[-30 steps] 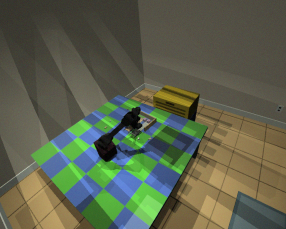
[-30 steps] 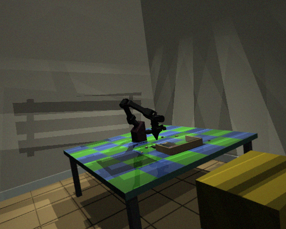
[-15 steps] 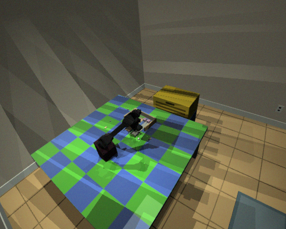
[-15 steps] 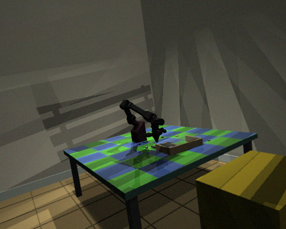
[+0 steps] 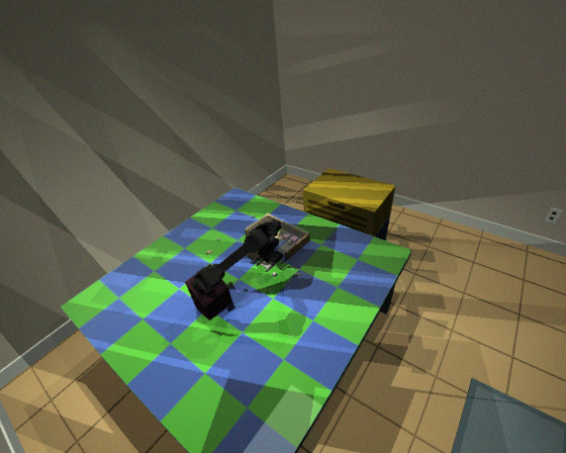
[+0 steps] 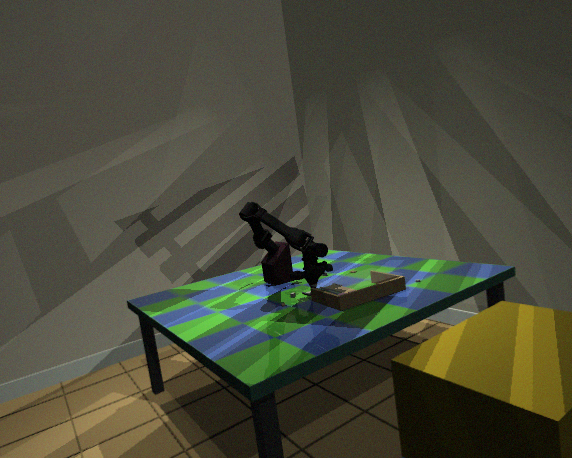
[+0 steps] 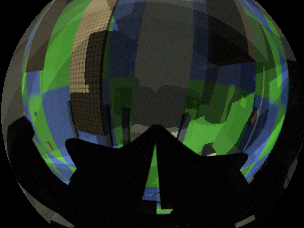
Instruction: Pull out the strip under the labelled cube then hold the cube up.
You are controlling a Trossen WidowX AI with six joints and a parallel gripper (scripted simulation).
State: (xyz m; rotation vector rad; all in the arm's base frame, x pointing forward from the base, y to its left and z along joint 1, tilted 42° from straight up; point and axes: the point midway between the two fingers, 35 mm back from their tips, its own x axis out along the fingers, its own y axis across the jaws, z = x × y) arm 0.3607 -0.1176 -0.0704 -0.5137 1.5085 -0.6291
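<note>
Right now my gripper tip is 10 cm short of the strip and 1 cm above it.
</note>
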